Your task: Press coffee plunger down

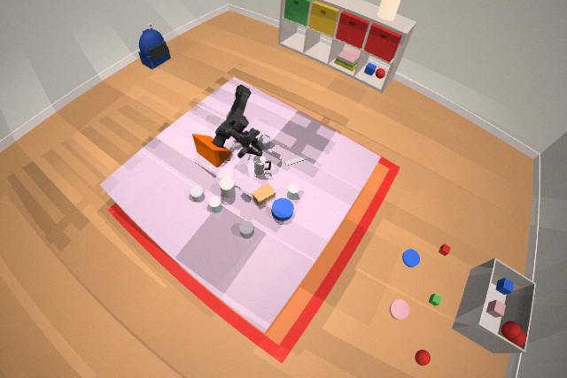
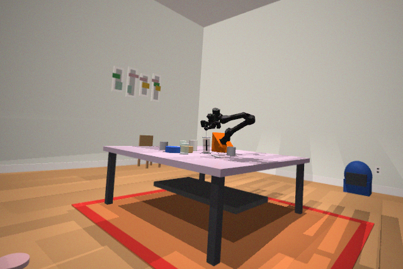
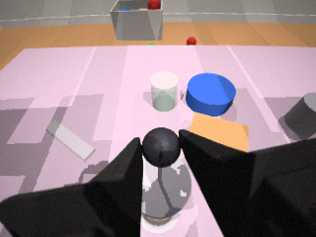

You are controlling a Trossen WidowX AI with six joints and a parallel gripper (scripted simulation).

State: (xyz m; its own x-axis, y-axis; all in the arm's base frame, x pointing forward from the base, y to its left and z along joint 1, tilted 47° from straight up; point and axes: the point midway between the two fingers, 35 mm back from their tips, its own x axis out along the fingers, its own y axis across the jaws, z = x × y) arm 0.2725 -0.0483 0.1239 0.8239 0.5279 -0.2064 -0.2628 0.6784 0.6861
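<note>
Now: the coffee press 1 cm to the left of my gripper tip and 10 cm below it. Round my gripper tip: blue disc (25 cm ahead, 11 cm to the right, 18 cm below); then white flat strip (10 cm ahead, 23 cm to the left, 20 cm below); then tan block (11 cm ahead, 10 cm to the right, 18 cm below).
</note>
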